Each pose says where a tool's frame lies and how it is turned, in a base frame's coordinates. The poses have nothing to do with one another.
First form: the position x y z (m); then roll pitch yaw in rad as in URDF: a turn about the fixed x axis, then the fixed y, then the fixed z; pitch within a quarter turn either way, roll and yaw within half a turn.
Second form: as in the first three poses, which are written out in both.
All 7 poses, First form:
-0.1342, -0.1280, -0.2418, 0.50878, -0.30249, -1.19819
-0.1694, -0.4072, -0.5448, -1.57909, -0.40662, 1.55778
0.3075, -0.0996, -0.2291, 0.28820, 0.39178, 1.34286
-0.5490, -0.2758, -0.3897, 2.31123, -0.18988, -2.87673
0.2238, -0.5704, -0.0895, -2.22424, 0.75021, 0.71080
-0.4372, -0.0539, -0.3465, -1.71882, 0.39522, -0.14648
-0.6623, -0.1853, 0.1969, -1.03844, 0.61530, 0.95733
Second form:
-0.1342, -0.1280, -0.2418, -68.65, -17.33, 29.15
-0.1694, -0.4072, -0.5448, 89.25, -23.30, -90.48
0.3075, -0.0996, -0.2291, 76.94, 22.45, 16.51
-0.5490, -0.2758, -0.3897, -164.82, -10.88, 132.42
0.2238, -0.5704, -0.0895, 40.73, 42.98, -127.44
-0.4372, -0.0539, -0.3465, -8.39, 22.64, -98.48
-0.6623, -0.1853, 0.1969, 54.85, 35.25, -59.50

